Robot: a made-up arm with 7 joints.
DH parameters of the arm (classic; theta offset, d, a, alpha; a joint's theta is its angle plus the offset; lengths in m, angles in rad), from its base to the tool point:
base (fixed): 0.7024 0 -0.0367 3.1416
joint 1: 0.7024 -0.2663 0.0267 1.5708
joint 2: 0 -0.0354 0.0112 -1.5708
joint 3: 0 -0.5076 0.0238 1.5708
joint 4: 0 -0.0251 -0.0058 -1.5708
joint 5: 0 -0.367 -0.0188 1.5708
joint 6: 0 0.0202 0.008 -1.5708
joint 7: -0.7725 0 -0.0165 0
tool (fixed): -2.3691 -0.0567 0 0
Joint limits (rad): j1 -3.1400..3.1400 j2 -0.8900..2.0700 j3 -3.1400..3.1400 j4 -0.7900..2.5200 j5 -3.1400..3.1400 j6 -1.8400..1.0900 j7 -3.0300..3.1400
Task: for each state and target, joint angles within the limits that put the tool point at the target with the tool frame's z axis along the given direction. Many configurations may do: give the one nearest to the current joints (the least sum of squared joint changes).
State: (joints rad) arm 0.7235 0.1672 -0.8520 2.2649 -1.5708 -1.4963 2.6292
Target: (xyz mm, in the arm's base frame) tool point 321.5 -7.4 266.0 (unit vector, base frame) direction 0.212 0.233 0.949
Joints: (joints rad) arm 0.5162 0.7549 -1.2083 2.4796 -2.2244 -1.0041 2.6515
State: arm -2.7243 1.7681 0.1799 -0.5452 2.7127 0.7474 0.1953
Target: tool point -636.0 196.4 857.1 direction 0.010 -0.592 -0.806
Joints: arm -3.0122 1.0782 -0.2762 -0.7614 2.1808 0.4834 0.1377
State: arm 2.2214 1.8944 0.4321 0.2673 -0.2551 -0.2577 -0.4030
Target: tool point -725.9 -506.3 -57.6 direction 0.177 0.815 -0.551
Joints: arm 2.5728 2.0682 0.6563 -0.2181 0.0020 -1.0958 -0.3820
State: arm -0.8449 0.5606 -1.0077 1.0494 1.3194 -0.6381 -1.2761
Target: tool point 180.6 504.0 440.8 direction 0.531 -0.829 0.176
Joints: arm -0.6195 0.5961 -0.8948 1.8562 1.3248 -0.5494 -1.2904
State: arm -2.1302 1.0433 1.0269 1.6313 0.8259 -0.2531 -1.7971
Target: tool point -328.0 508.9 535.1 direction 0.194 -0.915 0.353
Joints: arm -2.8656 0.5334 1.0641 1.7343 0.8053 -0.1162 -1.8022
